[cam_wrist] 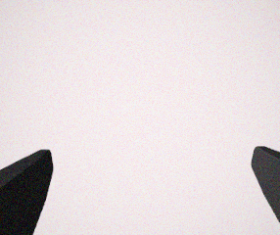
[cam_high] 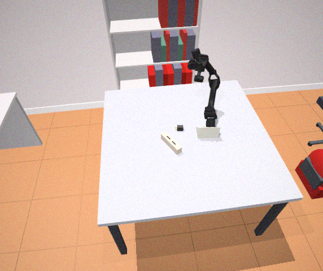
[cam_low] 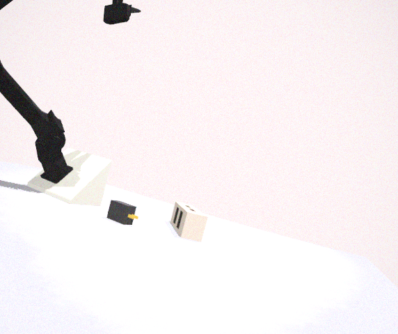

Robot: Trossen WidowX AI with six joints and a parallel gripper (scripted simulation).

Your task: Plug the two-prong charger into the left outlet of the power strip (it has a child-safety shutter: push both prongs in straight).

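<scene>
The charger is 50 cm below my gripper tip and 14 cm ahead of it.
</scene>
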